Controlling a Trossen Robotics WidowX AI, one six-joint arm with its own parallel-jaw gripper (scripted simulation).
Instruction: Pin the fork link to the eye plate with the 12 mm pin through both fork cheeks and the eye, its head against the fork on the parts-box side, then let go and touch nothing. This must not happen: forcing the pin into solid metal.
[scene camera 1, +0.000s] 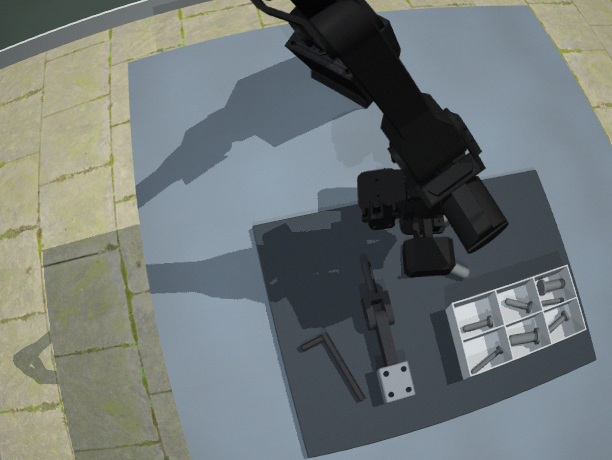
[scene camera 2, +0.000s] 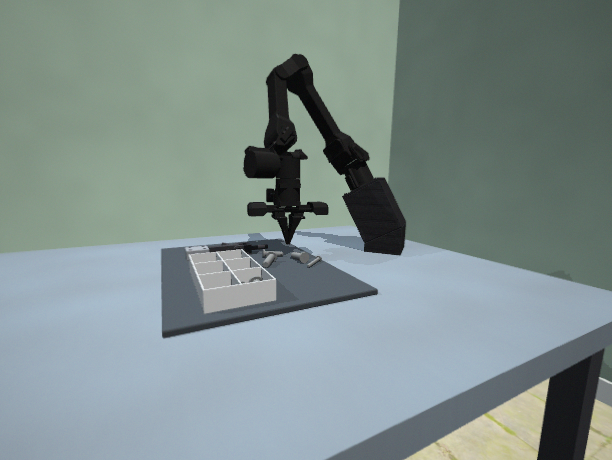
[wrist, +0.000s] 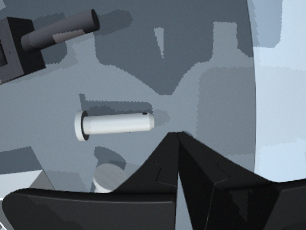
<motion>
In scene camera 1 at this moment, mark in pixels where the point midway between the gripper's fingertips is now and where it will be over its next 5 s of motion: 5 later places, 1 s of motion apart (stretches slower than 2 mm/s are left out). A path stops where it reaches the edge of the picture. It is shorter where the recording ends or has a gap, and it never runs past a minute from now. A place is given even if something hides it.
My gripper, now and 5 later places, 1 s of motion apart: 411, 227; 407, 236; 408, 242; 408, 251; 409, 258; 413, 252
</motion>
